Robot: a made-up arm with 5 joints. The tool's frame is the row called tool.
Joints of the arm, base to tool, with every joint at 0 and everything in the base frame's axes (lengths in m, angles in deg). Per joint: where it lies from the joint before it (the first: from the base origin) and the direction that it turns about. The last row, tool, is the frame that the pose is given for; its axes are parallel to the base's.
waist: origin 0 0 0.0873 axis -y
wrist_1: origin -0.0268 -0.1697 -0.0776 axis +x
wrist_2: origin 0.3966 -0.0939 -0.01 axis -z
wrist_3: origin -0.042 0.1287 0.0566 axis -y
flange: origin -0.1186 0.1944 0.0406 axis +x
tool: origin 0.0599 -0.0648 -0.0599
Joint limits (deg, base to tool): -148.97..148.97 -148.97..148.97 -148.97..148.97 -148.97..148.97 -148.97..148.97
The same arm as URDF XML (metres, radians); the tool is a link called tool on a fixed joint. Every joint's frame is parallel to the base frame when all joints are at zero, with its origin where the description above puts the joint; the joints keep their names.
<robot name="arm">
  <link name="base"/>
  <link name="link1"/>
  <link name="link2"/>
  <link name="link3"/>
  <link name="link4"/>
  <link name="link5"/>
  <link name="tool"/>
  <joint name="waist" type="revolute">
    <parent link="base"/>
    <child link="link1"/>
    <origin xyz="0 0 0.0873"/>
    <axis xyz="0 -1 0"/>
    <limit lower="-2.6" upper="2.6"/>
  </joint>
  <joint name="wrist_1" type="revolute">
    <parent link="link1"/>
    <child link="link2"/>
    <origin xyz="-0.0268 -0.1697 -0.0776"/>
    <axis xyz="1 0 0"/>
    <limit lower="-2.6" upper="2.6"/>
  </joint>
  <joint name="wrist_2" type="revolute">
    <parent link="link2"/>
    <child link="link3"/>
    <origin xyz="0.3966 -0.0939 -0.01"/>
    <axis xyz="0 0 -1"/>
    <limit lower="-2.6" upper="2.6"/>
  </joint>
  <joint name="wrist_3" type="revolute">
    <parent link="link3"/>
    <child link="link4"/>
    <origin xyz="-0.042 0.1287 0.0566"/>
    <axis xyz="0 -1 0"/>
    <limit lower="-2.6" upper="2.6"/>
  </joint>
  <joint name="flange" type="revolute">
    <parent link="link4"/>
    <child link="link5"/>
    <origin xyz="-0.1186 0.1944 0.0406"/>
    <axis xyz="1 0 0"/>
    <limit lower="-2.6" upper="2.6"/>
  </joint>
  <joint name="tool_joint" type="fixed">
    <parent link="link5"/>
    <child link="tool"/>
    <origin xyz="0.0599 -0.0648 -0.0599"/>
  </joint>
</robot>

